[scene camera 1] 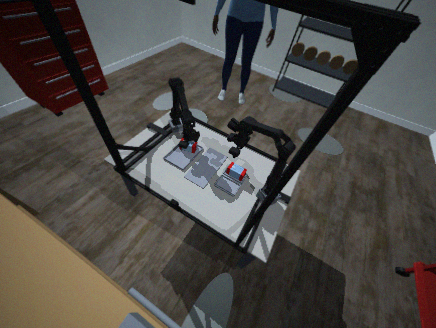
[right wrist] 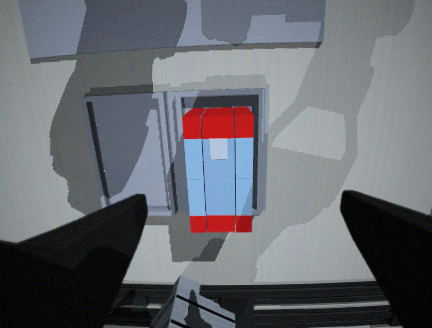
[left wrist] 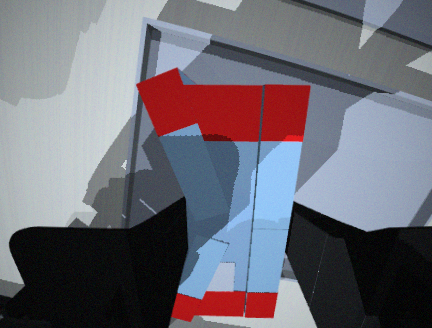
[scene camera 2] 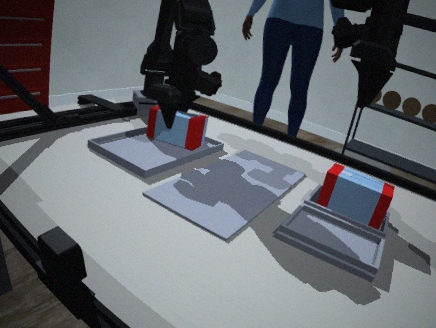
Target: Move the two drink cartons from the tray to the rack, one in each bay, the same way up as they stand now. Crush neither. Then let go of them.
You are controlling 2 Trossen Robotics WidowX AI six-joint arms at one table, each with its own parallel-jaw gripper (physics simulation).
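Places are measured from the left arm's base along level axes (x ahead, y left, z up), in millimetres.
Pixels of known places: left gripper, fingertip midpoint: (left wrist: 232, 200) (scene camera 2: 174, 126); right gripper, fingertip midpoint: (right wrist: 243, 202) (scene camera 2: 363, 106); left arm's base, origin of the base link: (scene camera 1: 176, 122).
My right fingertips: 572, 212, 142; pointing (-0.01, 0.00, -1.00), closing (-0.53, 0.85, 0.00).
For each thing: its top centre in the pictures, then the offset to it from my right fingertips, as dx, dy, dz. "pt": a spot on its surface instead.
- light-blue carton with red ends, surface spot: (left wrist: 272, 180) pt -282, -208, -123
- second carton, middle of its top: (right wrist: 219, 179) (scene camera 2: 362, 179) (scene camera 1: 237, 168) +40, +8, -120
- rack, middle of its top: (right wrist: 174, 158) (scene camera 2: 343, 218) (scene camera 1: 231, 178) +67, -40, -178
A light-blue carton with red ends (scene camera 1: 194, 147) (scene camera 2: 181, 134) (left wrist: 272, 180) stands in the tray (scene camera 2: 117, 160) (left wrist: 180, 31). In the left wrist view its left panels look skewed against the rest. My left gripper (scene camera 1: 186, 144) (scene camera 2: 172, 122) (left wrist: 232, 200) is shut on this carton, one finger against each side. A second carton (scene camera 1: 236, 172) (scene camera 2: 350, 197) (right wrist: 220, 185) stands upright in one bay of the rack (scene camera 2: 327, 240) (right wrist: 170, 150); the other bay is empty. My right gripper (scene camera 1: 234, 152) (scene camera 2: 367, 95) (right wrist: 243, 202) is open above it, touching nothing.
A flat grey-blue panel (scene camera 1: 200, 172) (scene camera 2: 215, 200) (right wrist: 125, 25) lies between tray and rack. Black frame rails edge the table. A person (scene camera 1: 243, 45) (scene camera 2: 290, 60) stands behind it. Patchy shadows fall across the table.
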